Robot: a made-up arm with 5 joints.
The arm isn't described. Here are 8 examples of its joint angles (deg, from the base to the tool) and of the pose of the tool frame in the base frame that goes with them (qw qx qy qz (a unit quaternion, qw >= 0); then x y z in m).
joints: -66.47 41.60 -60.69 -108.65 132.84
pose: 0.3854 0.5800 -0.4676 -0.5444 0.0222 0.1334 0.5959
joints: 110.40 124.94 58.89 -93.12 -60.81
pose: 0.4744 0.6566 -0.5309 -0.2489 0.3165 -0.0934 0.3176
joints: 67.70 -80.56 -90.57 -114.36 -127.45
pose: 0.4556 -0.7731 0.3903 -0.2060 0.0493 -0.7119 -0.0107
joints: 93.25 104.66 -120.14 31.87 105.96
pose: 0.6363 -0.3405 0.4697 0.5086 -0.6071 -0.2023 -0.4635
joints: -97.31 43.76 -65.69 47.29 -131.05
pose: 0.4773 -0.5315 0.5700 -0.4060 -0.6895 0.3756 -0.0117
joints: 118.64 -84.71 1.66 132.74 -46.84
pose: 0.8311 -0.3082 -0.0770 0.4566 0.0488 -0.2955 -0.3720
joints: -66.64 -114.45 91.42 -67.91 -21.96
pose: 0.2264 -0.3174 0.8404 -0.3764 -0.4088 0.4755 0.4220
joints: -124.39 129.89 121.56 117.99 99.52
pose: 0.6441 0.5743 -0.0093 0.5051 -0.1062 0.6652 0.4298
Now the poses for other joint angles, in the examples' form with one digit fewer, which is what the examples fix.
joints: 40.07 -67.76 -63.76 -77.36 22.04
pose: 0.059 0.733 0.350 -0.581 0.664 -0.371 0.294
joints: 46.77 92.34 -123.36 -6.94 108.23
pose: 0.426 -0.795 0.330 0.279 -0.372 -0.750 -0.152
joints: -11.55 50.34 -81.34 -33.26 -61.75
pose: 0.582 0.414 0.124 0.689 -0.718 -0.057 0.503
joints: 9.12 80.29 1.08 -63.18 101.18
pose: 0.051 -0.505 0.847 0.161 -0.351 -0.061 0.571
